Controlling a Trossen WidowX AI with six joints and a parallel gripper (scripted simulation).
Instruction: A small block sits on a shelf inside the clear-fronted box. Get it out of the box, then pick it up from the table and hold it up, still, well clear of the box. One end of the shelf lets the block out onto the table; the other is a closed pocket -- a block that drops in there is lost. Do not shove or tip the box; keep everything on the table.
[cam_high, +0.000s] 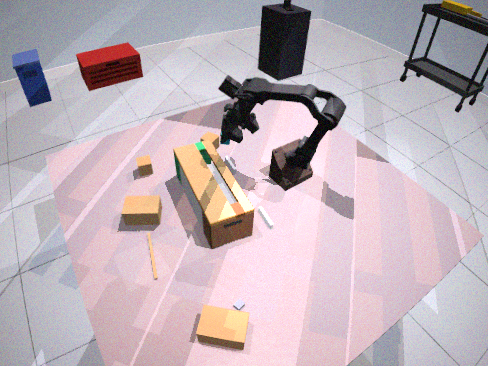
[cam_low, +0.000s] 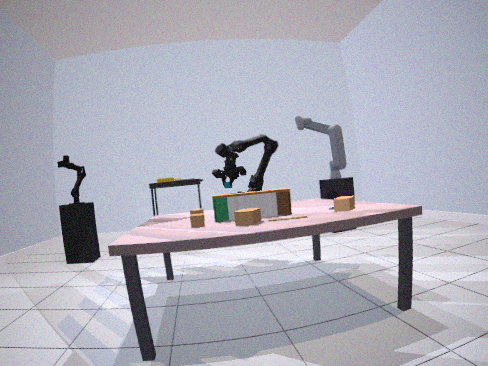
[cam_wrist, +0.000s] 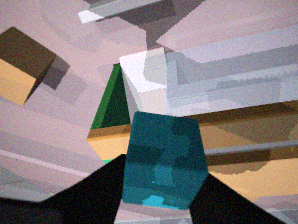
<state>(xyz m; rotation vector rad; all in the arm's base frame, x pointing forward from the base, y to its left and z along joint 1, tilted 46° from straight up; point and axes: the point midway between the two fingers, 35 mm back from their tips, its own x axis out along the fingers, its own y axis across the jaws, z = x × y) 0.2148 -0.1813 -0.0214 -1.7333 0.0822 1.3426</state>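
Right now my gripper tip is 1 cm to the right of the cyan block, 1 cm below it and 1 cm past it. Also, from my gripper tip: thin stick 38 cm ahead, 20 cm to the left, 17 cm below; tiny grey cube 48 cm to the left, 25 cm ahead, 16 cm below; tan cube 18 cm to the right, 14 cm below, 5 cm behind.
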